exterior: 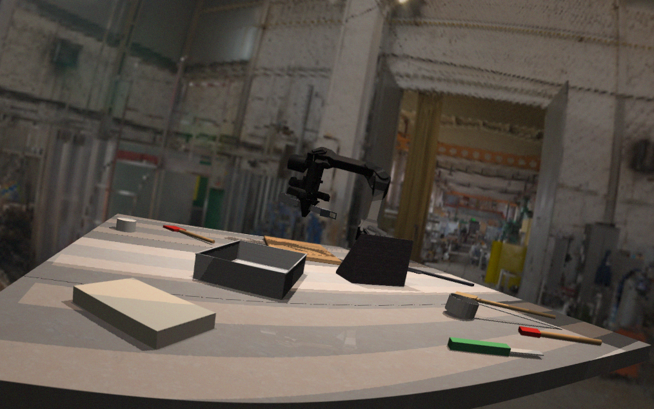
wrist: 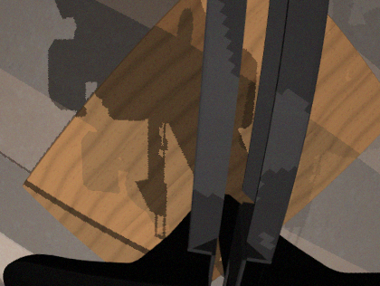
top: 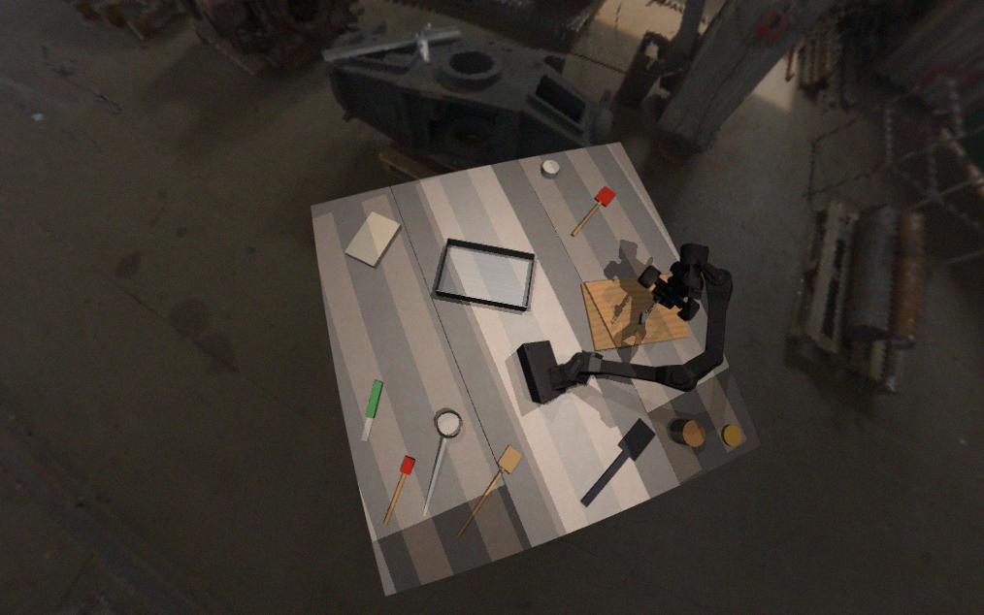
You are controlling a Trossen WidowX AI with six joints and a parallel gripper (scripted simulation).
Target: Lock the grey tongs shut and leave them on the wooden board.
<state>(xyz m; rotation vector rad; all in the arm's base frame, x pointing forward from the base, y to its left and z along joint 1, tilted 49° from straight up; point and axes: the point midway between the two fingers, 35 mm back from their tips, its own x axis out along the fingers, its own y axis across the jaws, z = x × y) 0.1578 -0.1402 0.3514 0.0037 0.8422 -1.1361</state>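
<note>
The wooden board lies 120 mm below my gripper tip. Also, from my gripper tip: black spatula: 460 mm behind, 190 mm to the left, 130 mm below; then roasting tin: 500 mm to the left, 210 mm ahead, 100 mm below; then red spatula: 420 mm ahead, 120 mm below, 20 mm to the left.
</note>
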